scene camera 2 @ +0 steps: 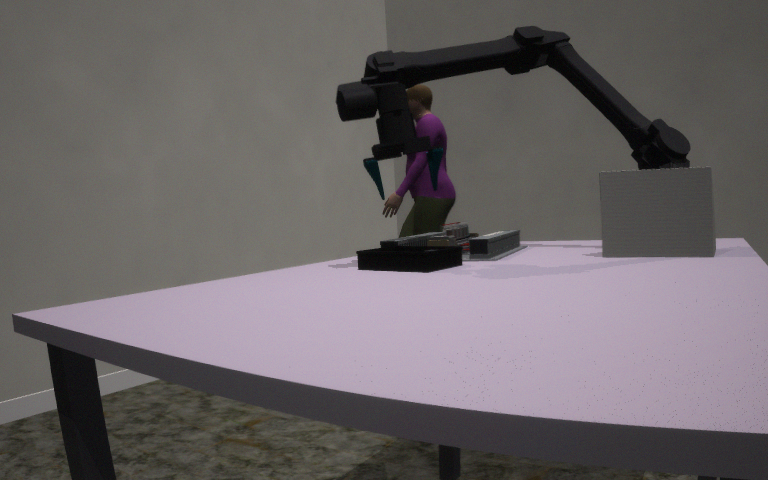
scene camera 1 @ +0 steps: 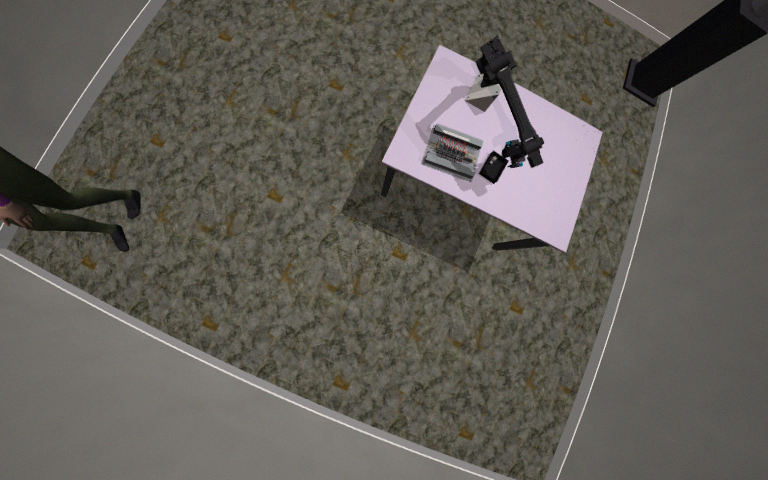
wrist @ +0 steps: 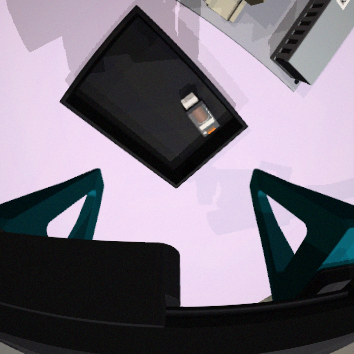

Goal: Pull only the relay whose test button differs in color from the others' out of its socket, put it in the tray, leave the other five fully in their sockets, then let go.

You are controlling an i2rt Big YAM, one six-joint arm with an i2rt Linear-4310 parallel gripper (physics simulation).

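Seen in the pictures: gripper, between the fingertips: [scene camera 2: 409,195] [scene camera 1: 506,158] [wrist: 176,176]; arm's base, origin of its link: [scene camera 2: 669,202].
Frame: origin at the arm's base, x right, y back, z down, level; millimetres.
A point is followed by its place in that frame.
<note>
A relay [wrist: 201,117] @[x -206, y -423, z 69 mm] with a clear housing and an orange button lies on its side in the black tray [wrist: 117,145] @[x -280, y -479, z 64 mm] [scene camera 2: 408,261] @[x -286, y -432, z 82 mm], near one corner in the wrist view. In scene camera 1 the tray [scene camera 1: 488,177] @[x -217, y -541, z 78 mm] stands beside the relay panel [scene camera 1: 474,141] @[x -51, y -385, z 57 mm]. The row of relays on the panel [scene camera 1: 451,148] @[x 62, y -506, z 36 mm] is too small to tell each socket or button colour. My gripper [wrist: 176,176] @[x -231, y -454, z -34 mm] [scene camera 2: 408,195] @[x -231, y -454, z -34 mm] is wide open and empty, raised above the table beside the tray.
The panel's grey wire duct [wrist: 320,42] @[x -64, y -382, z 57 mm] [scene camera 2: 495,243] @[x -44, y -362, z 71 mm] stands near the tray. The arm's grey base block [scene camera 2: 656,212] @[x -58, y -24, z 16 mm] rests on the pink table [scene camera 1: 543,186] @[x -578, y -414, z 100 mm] [scene camera 2: 396,316] @[x -640, y -246, z 100 mm]. A person [scene camera 2: 433,169] [scene camera 1: 96,198] stands beyond the table.
</note>
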